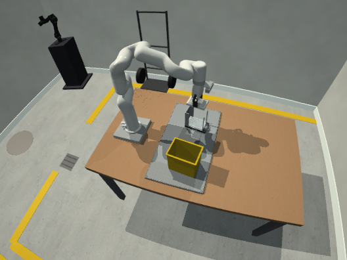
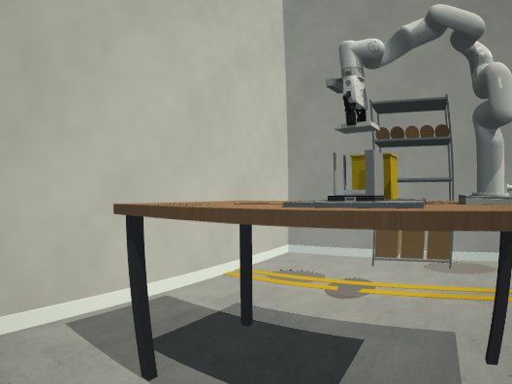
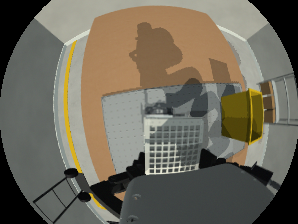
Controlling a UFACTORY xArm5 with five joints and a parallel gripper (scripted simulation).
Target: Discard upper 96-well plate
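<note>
The yellow plastics bin is 340 mm to the right of my hand, 150 mm below it and 60 mm behind it. From my hand the other things lie so: white 96-well plate: 10 mm below.
</note>
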